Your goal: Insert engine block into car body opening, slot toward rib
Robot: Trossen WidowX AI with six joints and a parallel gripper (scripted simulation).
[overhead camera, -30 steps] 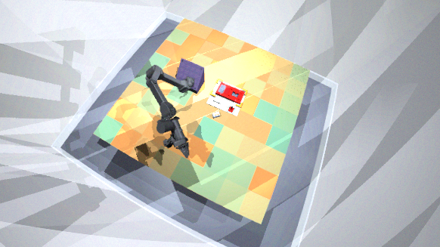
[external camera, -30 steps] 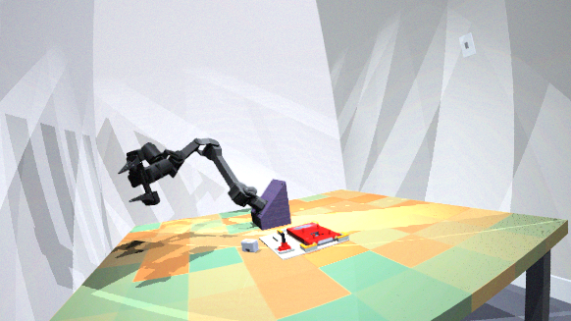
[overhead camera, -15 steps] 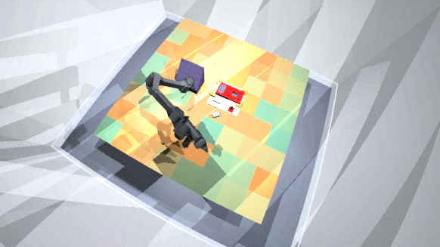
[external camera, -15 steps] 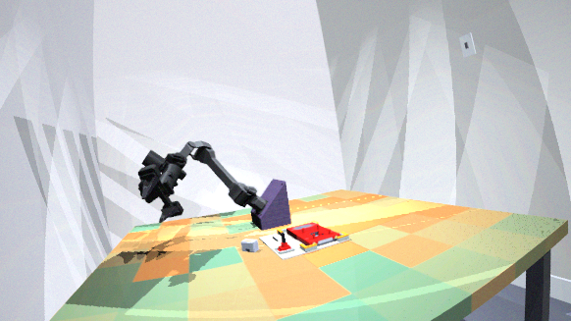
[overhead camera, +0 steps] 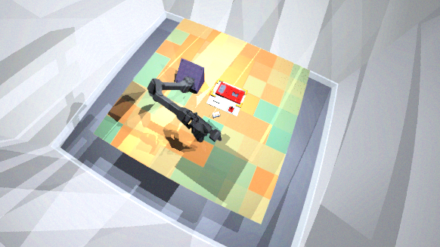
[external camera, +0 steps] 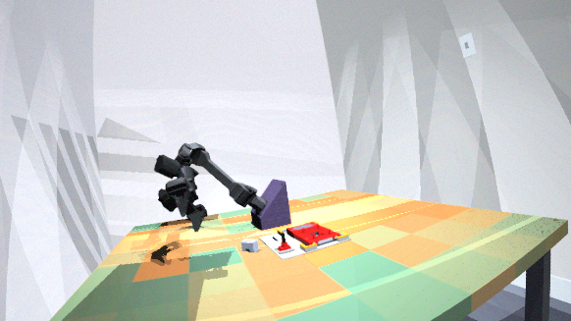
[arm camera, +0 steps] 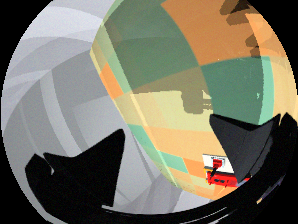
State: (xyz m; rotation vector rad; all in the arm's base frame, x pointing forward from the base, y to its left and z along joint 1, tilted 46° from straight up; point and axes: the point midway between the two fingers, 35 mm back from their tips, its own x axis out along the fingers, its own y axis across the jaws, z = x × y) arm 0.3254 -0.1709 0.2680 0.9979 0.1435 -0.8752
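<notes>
My gripper tip is 70 mm past the grey engine block, 170 mm to the right of it and 130 mm above it.
</notes>
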